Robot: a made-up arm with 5 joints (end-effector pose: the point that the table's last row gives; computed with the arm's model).
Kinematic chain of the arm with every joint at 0, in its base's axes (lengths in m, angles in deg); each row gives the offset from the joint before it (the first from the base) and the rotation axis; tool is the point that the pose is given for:
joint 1: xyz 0 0 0.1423 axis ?
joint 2: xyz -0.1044 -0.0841 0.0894 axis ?
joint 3: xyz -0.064 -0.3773 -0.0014 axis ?
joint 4: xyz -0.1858 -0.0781 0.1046 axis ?
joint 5: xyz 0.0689 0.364 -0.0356 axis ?
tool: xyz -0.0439 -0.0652 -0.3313
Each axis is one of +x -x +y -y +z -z.
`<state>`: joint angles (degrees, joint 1 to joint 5).
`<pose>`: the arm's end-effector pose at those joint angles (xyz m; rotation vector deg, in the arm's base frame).
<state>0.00 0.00 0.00 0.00 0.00</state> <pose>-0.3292 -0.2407 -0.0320 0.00 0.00 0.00</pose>
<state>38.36 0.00 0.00 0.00 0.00</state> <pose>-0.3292 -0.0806 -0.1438 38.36 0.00 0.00</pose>
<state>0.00 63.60 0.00 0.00 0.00</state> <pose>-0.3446 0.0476 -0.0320 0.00 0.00 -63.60</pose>
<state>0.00 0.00 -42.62 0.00 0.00</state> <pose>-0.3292 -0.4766 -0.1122 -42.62 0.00 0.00</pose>
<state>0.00 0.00 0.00 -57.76 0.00</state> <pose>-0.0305 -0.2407 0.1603 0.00 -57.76 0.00</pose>
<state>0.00 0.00 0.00 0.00 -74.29</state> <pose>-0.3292 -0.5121 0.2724 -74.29 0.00 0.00</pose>
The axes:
joint 1: +x
joint 2: -z
joint 3: +x
joint 4: +y
joint 5: +x

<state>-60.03 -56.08 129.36 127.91 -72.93</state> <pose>0.0856 -0.3266 0.6448 45.84 74.49 148.15</pose>
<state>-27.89 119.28 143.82 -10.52 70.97</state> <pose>-0.7008 0.6472 0.3699 -76.94 132.22 -73.07</pose>
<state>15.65 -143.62 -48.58 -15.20 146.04</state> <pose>0.0014 -0.3677 -0.0674 39.34 107.58 131.45</pose>
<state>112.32 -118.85 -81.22 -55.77 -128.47</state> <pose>0.2029 0.0939 -0.2441 0.31 -49.67 -163.41</pose>
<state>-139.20 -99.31 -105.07 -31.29 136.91</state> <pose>0.2183 -0.0759 0.7625 -59.63 144.01 4.02</pose>
